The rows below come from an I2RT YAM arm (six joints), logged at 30 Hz.
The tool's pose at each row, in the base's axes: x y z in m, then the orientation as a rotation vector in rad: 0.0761 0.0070 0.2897 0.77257 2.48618 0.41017; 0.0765 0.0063 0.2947 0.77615 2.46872 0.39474; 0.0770 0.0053 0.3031 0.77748 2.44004 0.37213; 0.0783 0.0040 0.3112 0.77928 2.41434 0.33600; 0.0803 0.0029 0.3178 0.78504 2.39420 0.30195; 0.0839 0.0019 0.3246 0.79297 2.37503 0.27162; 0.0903 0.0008 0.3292 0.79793 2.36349 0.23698; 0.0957 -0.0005 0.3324 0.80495 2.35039 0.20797; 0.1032 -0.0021 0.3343 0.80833 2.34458 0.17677; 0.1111 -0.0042 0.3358 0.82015 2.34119 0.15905; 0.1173 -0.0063 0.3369 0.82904 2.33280 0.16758
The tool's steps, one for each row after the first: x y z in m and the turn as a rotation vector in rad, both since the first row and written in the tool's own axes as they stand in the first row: -0.0026 0.0017 -0.0040 0.00487 -0.02053 0.00096; -0.0066 0.0046 -0.0109 0.01018 -0.05383 -0.00006; -0.0113 0.0076 -0.0170 0.02567 -0.08857 -0.00371; -0.0159 0.0103 -0.0216 0.04303 -0.11686 -0.00454; -0.0216 0.0140 -0.0254 0.05913 -0.14261 -0.00304; -0.0285 0.0179 -0.0259 0.08003 -0.16278 -0.00527; -0.0343 0.0205 -0.0258 0.09742 -0.18221 -0.00464; -0.0413 0.0234 -0.0235 0.11780 -0.19580 -0.00781; -0.0488 0.0259 -0.0207 0.13195 -0.20210 -0.00229; -0.0548 0.0274 -0.0186 0.12587 -0.20628 0.00684
